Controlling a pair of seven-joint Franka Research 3 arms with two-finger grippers.
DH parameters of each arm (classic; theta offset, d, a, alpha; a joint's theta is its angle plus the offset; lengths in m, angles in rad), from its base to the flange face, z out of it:
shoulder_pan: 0 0.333 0 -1.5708
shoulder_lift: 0 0 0 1.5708
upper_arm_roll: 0 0.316 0.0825 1.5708
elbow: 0 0 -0.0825 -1.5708
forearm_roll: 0 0.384 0 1.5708
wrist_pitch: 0 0 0.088 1.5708
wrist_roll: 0 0.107 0 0
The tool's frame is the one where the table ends.
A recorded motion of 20 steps. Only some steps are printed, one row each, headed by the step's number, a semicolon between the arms.
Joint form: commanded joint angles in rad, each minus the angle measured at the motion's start. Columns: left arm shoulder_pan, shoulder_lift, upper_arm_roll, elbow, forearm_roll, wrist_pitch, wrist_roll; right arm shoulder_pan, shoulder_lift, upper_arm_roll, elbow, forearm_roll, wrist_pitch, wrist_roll.
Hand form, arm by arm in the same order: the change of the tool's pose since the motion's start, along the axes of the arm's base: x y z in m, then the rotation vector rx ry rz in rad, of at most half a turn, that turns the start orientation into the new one. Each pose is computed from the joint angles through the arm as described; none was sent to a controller.
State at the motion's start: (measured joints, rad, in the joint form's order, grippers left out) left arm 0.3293 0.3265 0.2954 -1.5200 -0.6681 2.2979 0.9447; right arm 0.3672 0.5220 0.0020 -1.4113 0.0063 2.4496 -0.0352
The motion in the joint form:
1: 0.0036 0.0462 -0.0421 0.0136 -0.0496 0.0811 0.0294; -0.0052 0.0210 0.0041 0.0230 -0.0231 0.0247 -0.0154
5: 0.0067 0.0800 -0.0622 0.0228 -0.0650 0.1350 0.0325; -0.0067 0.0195 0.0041 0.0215 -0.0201 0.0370 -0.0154
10: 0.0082 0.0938 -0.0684 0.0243 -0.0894 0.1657 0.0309; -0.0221 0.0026 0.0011 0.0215 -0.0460 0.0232 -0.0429
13: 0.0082 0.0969 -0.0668 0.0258 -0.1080 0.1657 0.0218; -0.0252 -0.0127 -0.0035 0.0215 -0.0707 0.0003 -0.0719
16: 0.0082 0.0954 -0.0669 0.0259 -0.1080 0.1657 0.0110; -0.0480 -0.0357 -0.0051 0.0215 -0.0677 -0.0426 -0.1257
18: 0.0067 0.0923 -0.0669 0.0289 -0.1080 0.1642 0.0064; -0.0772 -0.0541 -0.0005 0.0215 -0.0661 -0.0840 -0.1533
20: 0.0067 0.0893 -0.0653 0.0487 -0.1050 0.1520 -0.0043; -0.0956 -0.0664 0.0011 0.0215 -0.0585 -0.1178 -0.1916
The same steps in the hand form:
1: 0.0219 -0.0092 -0.0179 0.0080 -0.0484 -0.0022; 0.0064 0.0008 -0.0006 -0.0158 -0.0347 0.0198
5: 0.0330 -0.0107 -0.0322 0.0171 -0.0658 0.0139; 0.0070 -0.0001 0.0014 -0.0088 -0.0452 0.0172
10: 0.0362 -0.0094 -0.0384 0.0095 -0.0845 0.0366; 0.0089 -0.0135 0.0122 -0.0457 -0.0616 0.0319
13: 0.0364 -0.0084 -0.0397 -0.0107 -0.0916 0.0515; 0.0077 -0.0194 0.0207 -0.0868 -0.0675 0.0576
16: 0.0362 -0.0085 -0.0386 -0.0174 -0.0929 0.0594; 0.0084 -0.0385 0.0322 -0.1179 -0.0550 0.0776
18: 0.0366 -0.0097 -0.0350 -0.0190 -0.0974 0.0601; 0.0094 -0.0584 0.0405 -0.1347 -0.0344 0.0751
20: 0.0378 -0.0101 -0.0237 -0.0199 -0.1085 0.0591; 0.0093 -0.0716 0.0452 -0.1505 -0.0156 0.0895

